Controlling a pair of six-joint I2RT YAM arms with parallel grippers.
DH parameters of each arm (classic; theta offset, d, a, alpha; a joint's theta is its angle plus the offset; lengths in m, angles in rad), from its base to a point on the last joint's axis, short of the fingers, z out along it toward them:
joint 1: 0 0.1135 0.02 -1.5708
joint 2: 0 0 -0.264 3.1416
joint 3: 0.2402 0 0.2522 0
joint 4: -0.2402 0 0.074 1.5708
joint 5: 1.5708 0 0 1.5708
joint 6: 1.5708 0.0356 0 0
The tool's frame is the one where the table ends.
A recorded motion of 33 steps. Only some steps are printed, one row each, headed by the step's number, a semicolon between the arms.
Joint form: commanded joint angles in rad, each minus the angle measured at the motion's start. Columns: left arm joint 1, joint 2, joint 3, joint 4, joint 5, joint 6; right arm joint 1, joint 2, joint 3, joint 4, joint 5, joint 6.
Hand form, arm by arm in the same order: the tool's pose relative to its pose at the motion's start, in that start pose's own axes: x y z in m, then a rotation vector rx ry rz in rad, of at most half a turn. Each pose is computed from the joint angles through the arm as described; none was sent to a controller.
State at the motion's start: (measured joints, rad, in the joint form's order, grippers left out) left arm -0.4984 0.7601 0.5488 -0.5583 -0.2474 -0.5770; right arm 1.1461 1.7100 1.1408 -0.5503 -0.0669 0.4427
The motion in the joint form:
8: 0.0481 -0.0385 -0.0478 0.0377 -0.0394 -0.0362; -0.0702 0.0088 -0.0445 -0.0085 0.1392 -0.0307
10: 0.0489 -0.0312 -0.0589 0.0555 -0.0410 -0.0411; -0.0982 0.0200 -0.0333 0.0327 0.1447 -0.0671
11: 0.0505 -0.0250 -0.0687 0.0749 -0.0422 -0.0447; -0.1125 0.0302 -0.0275 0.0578 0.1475 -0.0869
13: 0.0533 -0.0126 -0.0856 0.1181 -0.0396 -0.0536; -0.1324 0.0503 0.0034 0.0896 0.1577 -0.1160
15: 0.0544 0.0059 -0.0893 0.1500 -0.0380 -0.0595; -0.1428 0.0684 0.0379 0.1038 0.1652 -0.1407
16: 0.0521 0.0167 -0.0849 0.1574 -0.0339 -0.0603; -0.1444 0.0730 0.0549 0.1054 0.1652 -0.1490
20: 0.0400 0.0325 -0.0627 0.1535 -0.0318 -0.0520; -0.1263 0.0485 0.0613 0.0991 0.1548 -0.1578
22: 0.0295 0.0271 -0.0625 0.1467 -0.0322 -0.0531; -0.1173 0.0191 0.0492 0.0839 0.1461 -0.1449
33: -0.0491 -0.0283 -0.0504 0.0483 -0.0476 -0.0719; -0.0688 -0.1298 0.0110 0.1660 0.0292 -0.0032
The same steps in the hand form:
8: 0.0032 0.0119 0.0032 -0.0512 -0.0572 -0.0755; 0.0015 -0.0328 0.0080 0.1784 -0.0131 0.0334
10: 0.0047 0.0122 0.0063 -0.0532 -0.0579 -0.0808; -0.0084 -0.0395 0.0088 0.1795 -0.0548 0.0219
11: 0.0057 0.0125 0.0090 -0.0535 -0.0618 -0.0863; -0.0136 -0.0432 0.0105 0.1811 -0.0758 0.0148
13: 0.0067 0.0123 0.0138 -0.0455 -0.0726 -0.1004; -0.0263 -0.0467 0.0106 0.1862 -0.1199 0.0031
15: 0.0056 0.0109 0.0173 -0.0395 -0.0800 -0.1094; -0.0372 -0.0472 0.0098 0.1899 -0.1507 -0.0125
16: 0.0045 0.0094 0.0183 -0.0339 -0.0780 -0.1088; -0.0418 -0.0461 0.0082 0.1870 -0.1635 -0.0195
20: 0.0005 0.0048 0.0170 -0.0226 -0.0754 -0.0932; -0.0420 -0.0374 -0.0006 0.1622 -0.1803 -0.0452
22: 0.0016 0.0037 0.0158 -0.0161 -0.0718 -0.0872; -0.0376 -0.0342 -0.0078 0.1481 -0.1791 -0.0409
33: 0.0107 -0.0011 0.0023 0.0100 -0.0349 -0.0464; -0.0326 -0.0083 -0.0510 -0.0703 -0.3088 0.0375

